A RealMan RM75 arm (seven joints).
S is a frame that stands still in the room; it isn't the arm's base.
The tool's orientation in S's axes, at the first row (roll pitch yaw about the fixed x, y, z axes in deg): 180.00, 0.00, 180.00
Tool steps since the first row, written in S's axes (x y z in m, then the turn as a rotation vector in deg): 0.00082, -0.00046, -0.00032, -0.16, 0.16, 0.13; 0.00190, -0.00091, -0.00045, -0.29, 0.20, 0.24; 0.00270, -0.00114, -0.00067, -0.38, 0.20, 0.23; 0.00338, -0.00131, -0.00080, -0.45, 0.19, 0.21
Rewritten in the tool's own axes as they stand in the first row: -0.00082, -0.00046, 0.00032, 0.16, 0.16, -0.13; -0.00190, -0.00091, 0.00045, 0.29, 0.20, -0.24; -0.00270, -0.00114, 0.00067, 0.38, 0.20, -0.23; -0.00338, -0.00131, 0.00080, 0.45, 0.19, -0.21
